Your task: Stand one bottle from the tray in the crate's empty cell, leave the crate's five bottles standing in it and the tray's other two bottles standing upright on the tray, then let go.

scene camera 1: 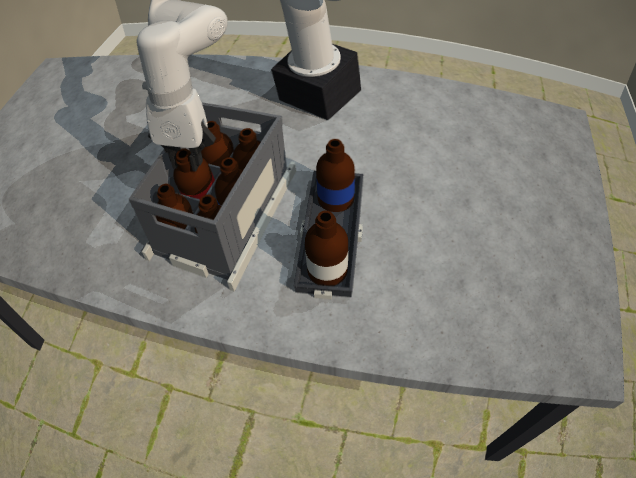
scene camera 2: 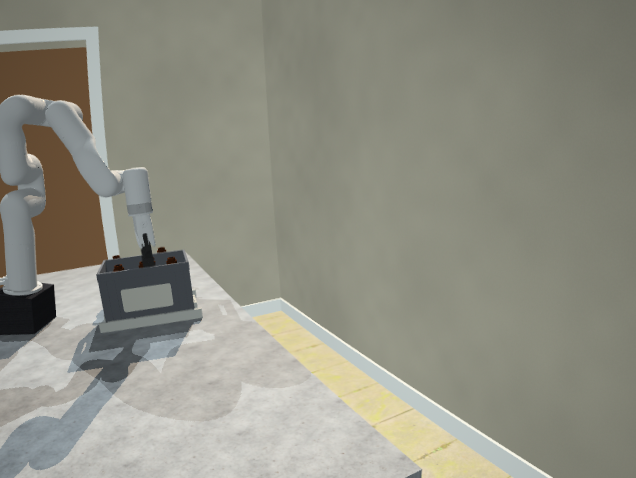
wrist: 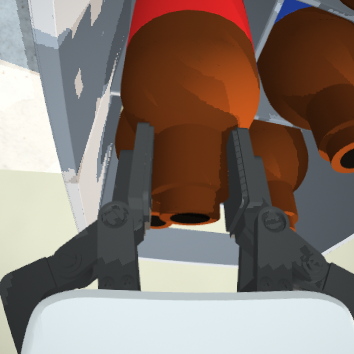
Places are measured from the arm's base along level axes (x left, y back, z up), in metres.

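Where they show: gripper, fingertip midpoint: (scene camera 1: pixel 187 164) (wrist: pixel 189 144); arm's base, link origin: (scene camera 1: pixel 314 59) (scene camera 2: pixel 22 288).
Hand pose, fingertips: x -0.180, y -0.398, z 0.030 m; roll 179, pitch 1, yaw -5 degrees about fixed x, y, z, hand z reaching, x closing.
Each offset is from my fingertips to the centre of the thing. "spot": to the spot under its first point. Level surfaces: height alone.
My gripper (scene camera 1: pixel 183 158) (scene camera 2: pixel 147 259) (wrist: pixel 189 144) is shut on the neck of a brown bottle with a red label {dx +0.000, dy +0.008, dz -0.041 m} (scene camera 1: pixel 192 177) (wrist: pixel 190 75). This bottle is upright inside the middle cell of the grey crate's {dx +0.039, dy +0.009, dz -0.068 m} (scene camera 1: pixel 179 239) (scene camera 2: pixel 179 280) left row, with its mouth slightly higher than its neighbours'; its base is hidden. Several other brown bottles stand in the crate, including a rear one {dx +0.017, dy +0.104, dz -0.070 m} (scene camera 1: pixel 216 149) and a front one {dx -0.023, dy -0.068, dz -0.070 m} (scene camera 1: pixel 172 206). On the dark tray {spot: dx +0.302, dy -0.153, dz -0.131 m} (scene camera 1: pixel 341 290), a blue-label bottle {dx +0.266, dy +0.070, dz -0.073 m} (scene camera 1: pixel 335 174) stands at the back and a white-label bottle {dx +0.270, dy -0.100, dz -0.073 m} (scene camera 1: pixel 326 249) at the front.
Pale fixing strips (scene camera 1: pixel 257 230) (scene camera 2: pixel 149 321) edge the crate's base on the grey table {dz -0.155 m} (scene camera 1: pixel 462 231) (scene camera 2: pixel 287 426). The tray lies to the crate's right in scene camera 1. The arm's black base block (scene camera 1: pixel 321 89) (scene camera 2: pixel 25 310) stands behind them. Crate walls rise close around the held bottle.
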